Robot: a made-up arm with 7 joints.
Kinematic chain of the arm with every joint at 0, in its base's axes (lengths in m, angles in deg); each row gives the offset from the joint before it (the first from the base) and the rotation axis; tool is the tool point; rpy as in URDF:
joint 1: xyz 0 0 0.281 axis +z
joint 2: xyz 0 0 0 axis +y
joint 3: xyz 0 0 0.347 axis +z
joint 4: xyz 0.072 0 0 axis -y
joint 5: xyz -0.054 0 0.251 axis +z
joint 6: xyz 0 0 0 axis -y
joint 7: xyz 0.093 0 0 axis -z
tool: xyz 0 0 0 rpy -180 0 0
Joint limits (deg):
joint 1: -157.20..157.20
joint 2: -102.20..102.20
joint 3: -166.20..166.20
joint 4: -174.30..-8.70
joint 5: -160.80..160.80
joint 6: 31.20..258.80
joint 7: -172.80..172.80
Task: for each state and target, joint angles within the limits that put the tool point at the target. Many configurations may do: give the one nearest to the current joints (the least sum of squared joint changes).
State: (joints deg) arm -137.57 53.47 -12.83 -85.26 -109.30 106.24 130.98
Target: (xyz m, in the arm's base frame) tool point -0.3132 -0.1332 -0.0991
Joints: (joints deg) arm -144.30 85.36 -13.91 -105.29 -110.66 106.79 130.98
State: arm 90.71 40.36 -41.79 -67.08 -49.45 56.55 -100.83
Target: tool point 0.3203 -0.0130 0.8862
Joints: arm 49.53 10.15 -66.92 -41.34 -54.26 76.49 -100.83
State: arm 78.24 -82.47 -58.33 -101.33 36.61 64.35 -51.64
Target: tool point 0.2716 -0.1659 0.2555
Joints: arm 77.86 -96.07 -97.04 -138.47 28.15 58.87 -51.64
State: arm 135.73 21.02 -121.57 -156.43 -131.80 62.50 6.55
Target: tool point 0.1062 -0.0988 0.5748
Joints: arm 119.51 45.45 -163.01 -151.23 -126.81 50.18 6.55
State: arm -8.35 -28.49 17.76 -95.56 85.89 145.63 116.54
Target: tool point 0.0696 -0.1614 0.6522
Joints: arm -20.18 -38.11 -7.70 -125.07 94.81 153.46 116.54
